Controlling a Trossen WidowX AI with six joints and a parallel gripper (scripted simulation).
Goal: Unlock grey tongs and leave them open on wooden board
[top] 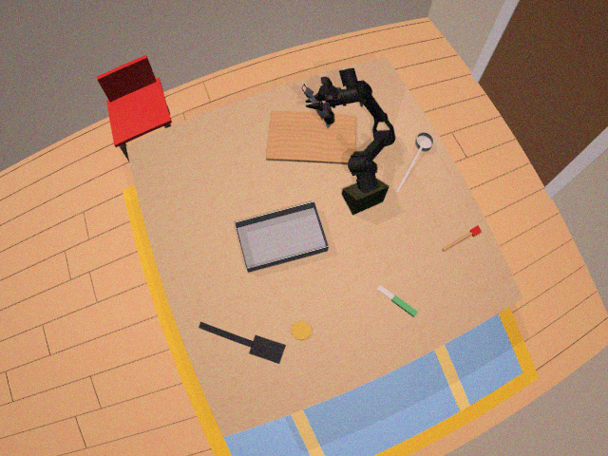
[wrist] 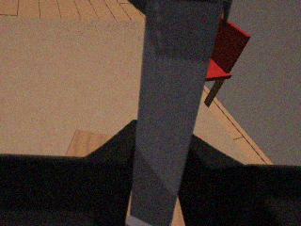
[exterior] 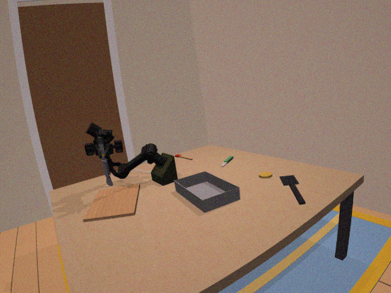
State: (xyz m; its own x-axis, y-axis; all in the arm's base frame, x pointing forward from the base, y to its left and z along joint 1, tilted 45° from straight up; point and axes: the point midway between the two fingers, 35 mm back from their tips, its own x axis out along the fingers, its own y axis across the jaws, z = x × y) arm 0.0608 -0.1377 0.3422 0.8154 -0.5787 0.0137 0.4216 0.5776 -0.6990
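Right now the wooden board is 23 cm below my gripper tip, 3 cm behind it and 1 cm to the left of it. From my gripper tip the other things lie so: dark roasting tin: 36 cm to the left, 27 cm ahead, 21 cm below; then red-tipped stick: 68 cm to the left, 39 cm behind, 24 cm below; then yellow disc: 70 cm to the left, 36 cm ahead, 23 cm below.
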